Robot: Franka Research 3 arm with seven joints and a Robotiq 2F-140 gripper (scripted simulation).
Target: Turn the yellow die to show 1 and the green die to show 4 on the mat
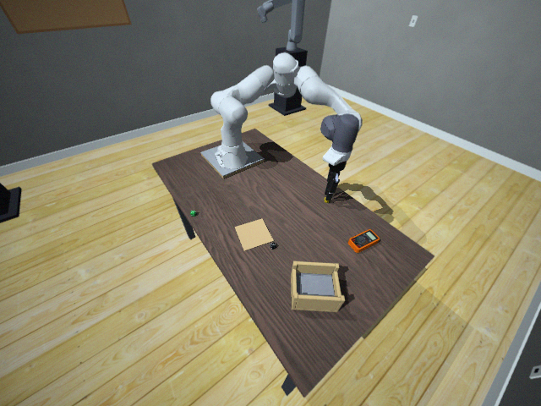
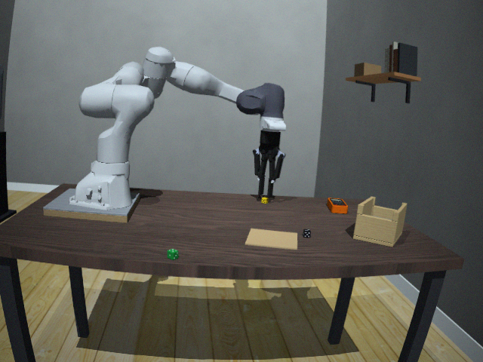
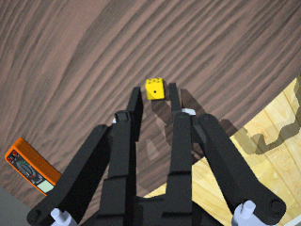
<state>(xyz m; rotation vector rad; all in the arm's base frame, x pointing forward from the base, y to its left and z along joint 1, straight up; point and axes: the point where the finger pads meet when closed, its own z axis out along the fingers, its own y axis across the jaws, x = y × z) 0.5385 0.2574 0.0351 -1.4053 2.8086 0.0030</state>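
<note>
Right now my hand is 5 cm above the yellow die. Also, from my hand: orange multimeter (28 cm ahead, 5 cm to the right, 5 cm below); black die (8 cm ahead, 40 cm to the right, 5 cm below); tan mat (3 cm behind, 43 cm to the right, 6 cm below).
</note>
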